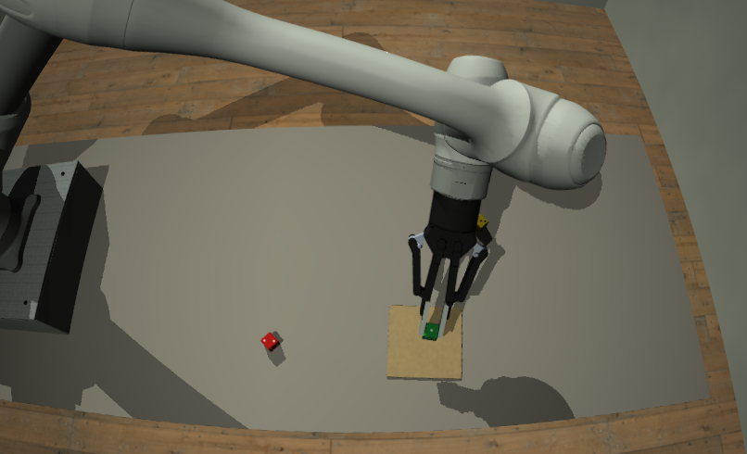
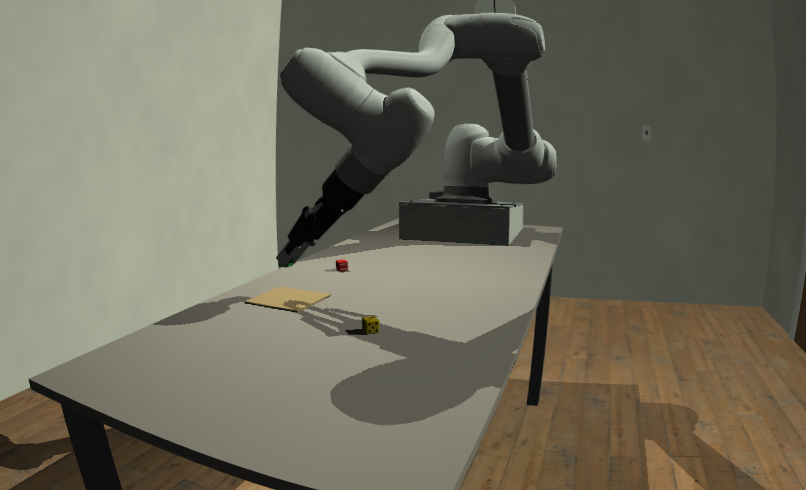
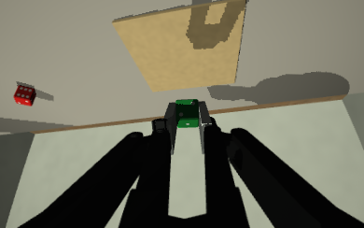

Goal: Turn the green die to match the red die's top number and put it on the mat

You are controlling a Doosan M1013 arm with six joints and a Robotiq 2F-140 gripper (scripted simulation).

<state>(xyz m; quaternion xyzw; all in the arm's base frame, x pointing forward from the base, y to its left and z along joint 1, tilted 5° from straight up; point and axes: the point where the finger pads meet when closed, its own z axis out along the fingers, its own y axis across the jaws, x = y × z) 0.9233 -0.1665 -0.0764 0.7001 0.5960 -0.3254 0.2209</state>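
Now: hand 20 mm to the left of the green die and 20 mm above it. Also, from my hand: tan mat 110 mm below, 20 mm to the right; red die 300 mm behind, 100 mm below, 20 mm to the right; yellow die 220 mm to the left, 130 mm ahead, 100 mm below.
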